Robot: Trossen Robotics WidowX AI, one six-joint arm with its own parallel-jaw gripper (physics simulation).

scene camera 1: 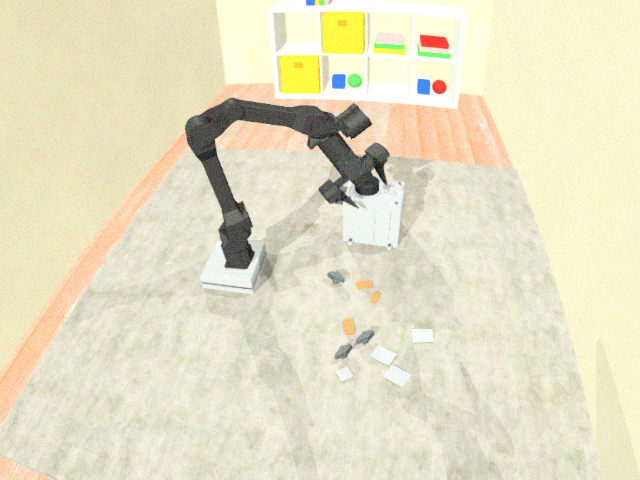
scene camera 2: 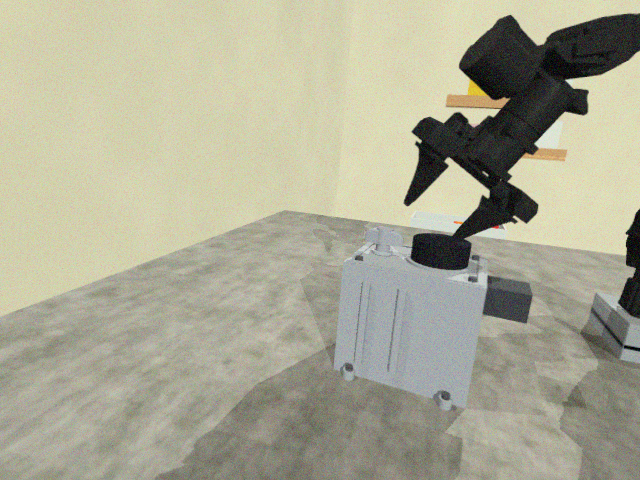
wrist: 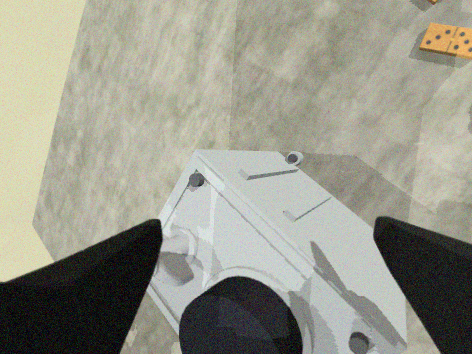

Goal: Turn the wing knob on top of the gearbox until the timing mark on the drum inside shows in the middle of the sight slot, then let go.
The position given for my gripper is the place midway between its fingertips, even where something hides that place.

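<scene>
My gripper (scene camera 2: pixel 430 222) is open and holds nothing; scene camera 1 shows me the gripper (scene camera 1: pixel 372 196) too, and the wrist view has my gripper (wrist: pixel 267 228) as well. I also see a gearbox (scene camera 2: pixel 411 320). From scene camera 1 there is the gearbox (scene camera 1: pixel 377 221) again, and the wrist view likewise gives me the gearbox (wrist: pixel 278 257).
</scene>
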